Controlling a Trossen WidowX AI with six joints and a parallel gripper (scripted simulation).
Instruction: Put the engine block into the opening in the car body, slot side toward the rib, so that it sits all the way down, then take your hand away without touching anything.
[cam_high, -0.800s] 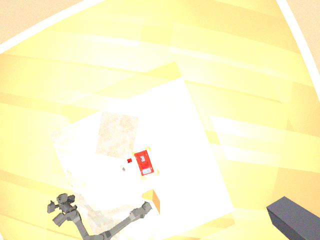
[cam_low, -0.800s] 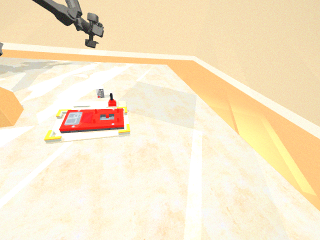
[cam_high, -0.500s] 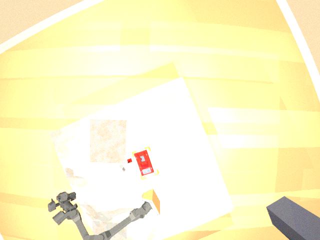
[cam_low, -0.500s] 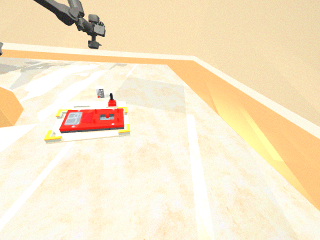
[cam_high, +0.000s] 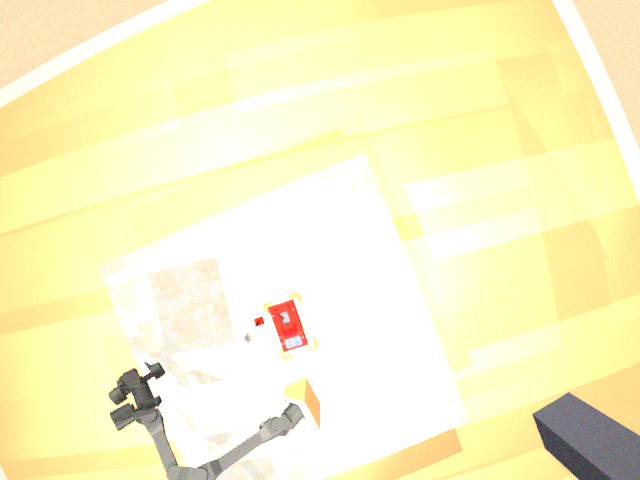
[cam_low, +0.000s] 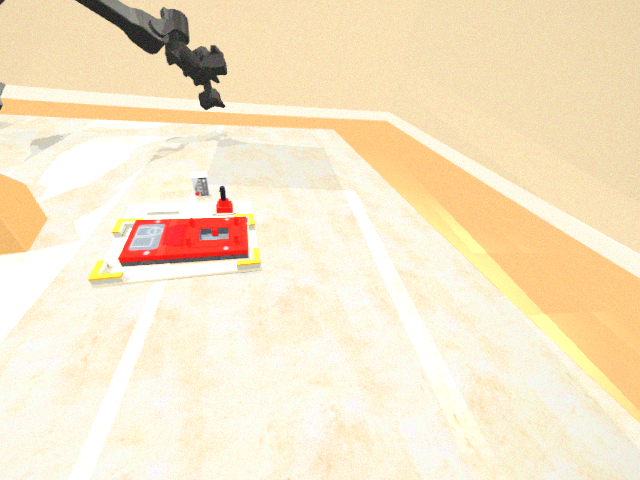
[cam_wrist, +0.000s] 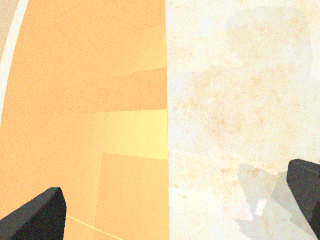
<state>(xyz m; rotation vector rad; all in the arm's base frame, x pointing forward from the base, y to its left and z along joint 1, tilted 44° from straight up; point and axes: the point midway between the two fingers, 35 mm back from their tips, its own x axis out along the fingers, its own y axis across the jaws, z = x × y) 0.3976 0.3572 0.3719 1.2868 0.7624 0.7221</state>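
Now: gripper tip 10 cm past the engine block, 43 cm to the left of it and 10 cm above it.
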